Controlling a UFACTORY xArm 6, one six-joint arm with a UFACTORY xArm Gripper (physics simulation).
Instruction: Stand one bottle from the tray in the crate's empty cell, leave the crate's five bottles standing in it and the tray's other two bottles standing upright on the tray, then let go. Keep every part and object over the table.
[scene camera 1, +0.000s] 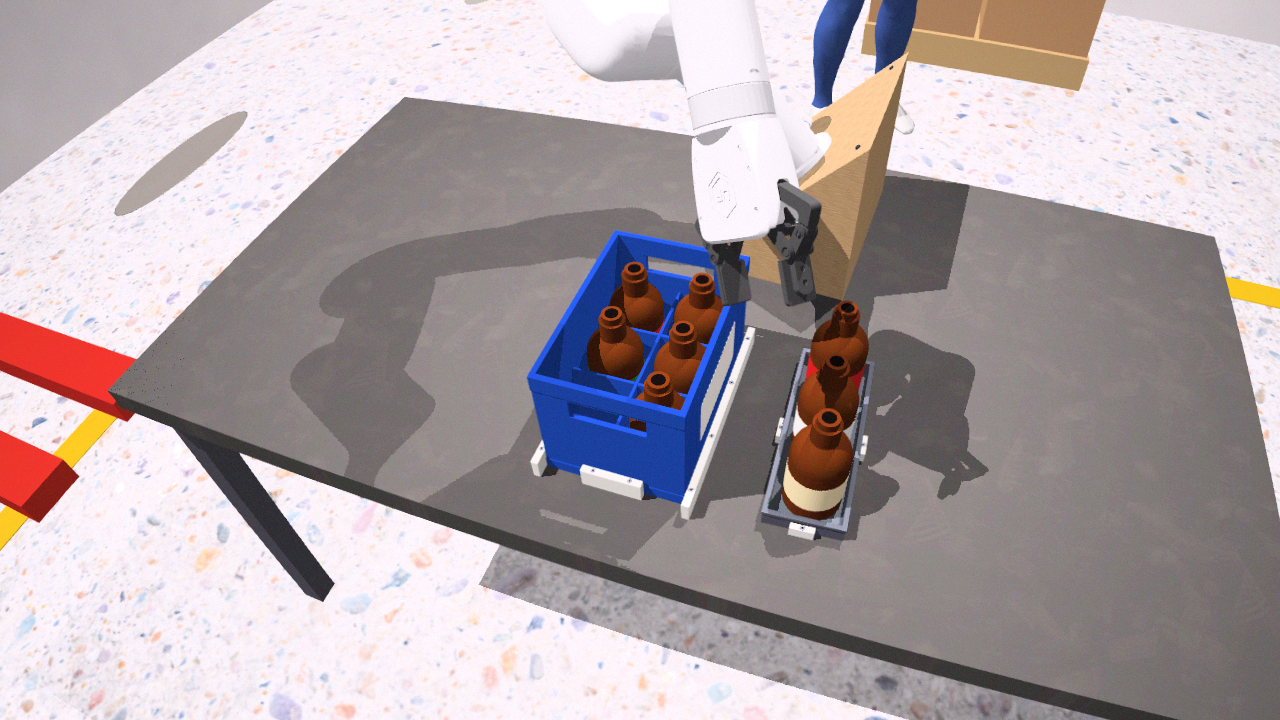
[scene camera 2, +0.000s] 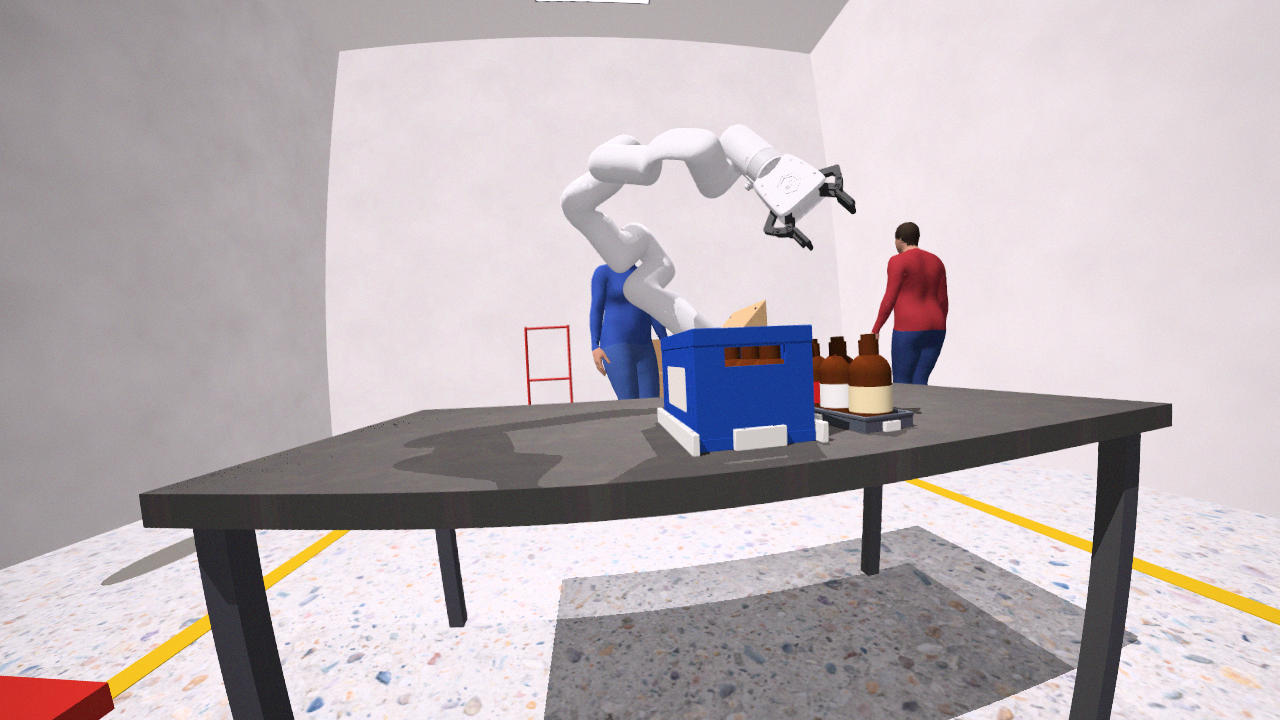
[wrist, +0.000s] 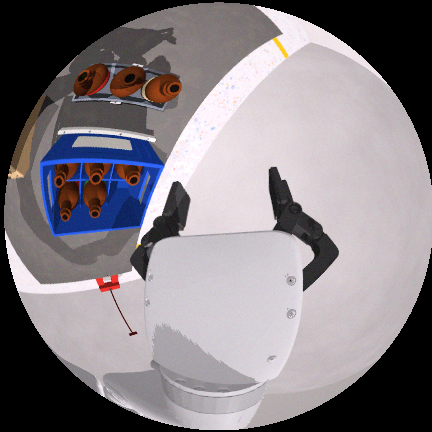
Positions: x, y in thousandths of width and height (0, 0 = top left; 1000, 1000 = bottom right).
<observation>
I see my gripper (scene camera 1: 600, 422), a white-label bottle (scene camera 1: 650, 538) and a cream-label bottle (scene camera 1: 641, 635).
The cream-label bottle shows as well in scene camera 2 (scene camera 2: 679, 522) and in the wrist view (wrist: 381, 203). My gripper also shows in scene camera 2 (scene camera 2: 650, 317) and in the wrist view (wrist: 520, 422).
</observation>
